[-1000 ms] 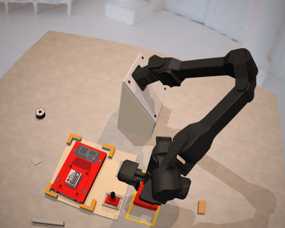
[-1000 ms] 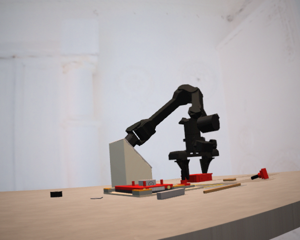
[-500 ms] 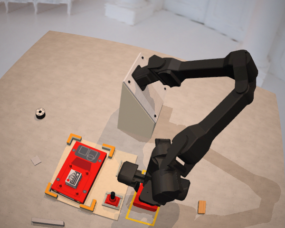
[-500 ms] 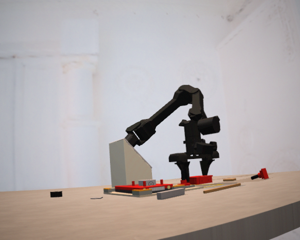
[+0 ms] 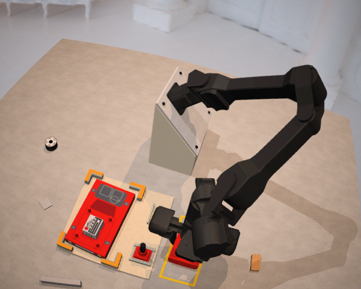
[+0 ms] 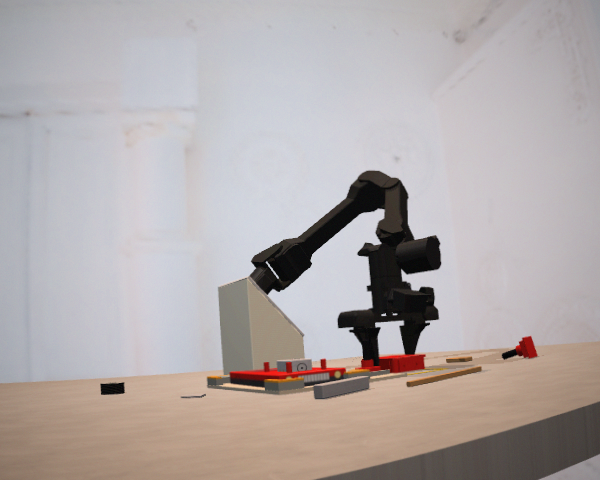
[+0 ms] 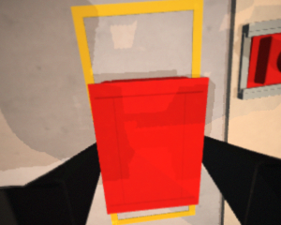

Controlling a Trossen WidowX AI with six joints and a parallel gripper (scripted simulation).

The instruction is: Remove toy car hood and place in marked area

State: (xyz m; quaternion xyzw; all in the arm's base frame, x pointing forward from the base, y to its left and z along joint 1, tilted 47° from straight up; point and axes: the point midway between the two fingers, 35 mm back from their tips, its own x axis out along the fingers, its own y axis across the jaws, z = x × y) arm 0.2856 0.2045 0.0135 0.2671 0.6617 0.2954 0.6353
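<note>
Right now my gripper tip is 1 cm below the hood. From my gripper tip the other things lie so: black wheel 14 cm behind, 46 cm to the right; then orange block 2 cm behind, 17 cm to the left, 1 cm below; then grey bar 22 cm ahead, 23 cm to the right.
</note>
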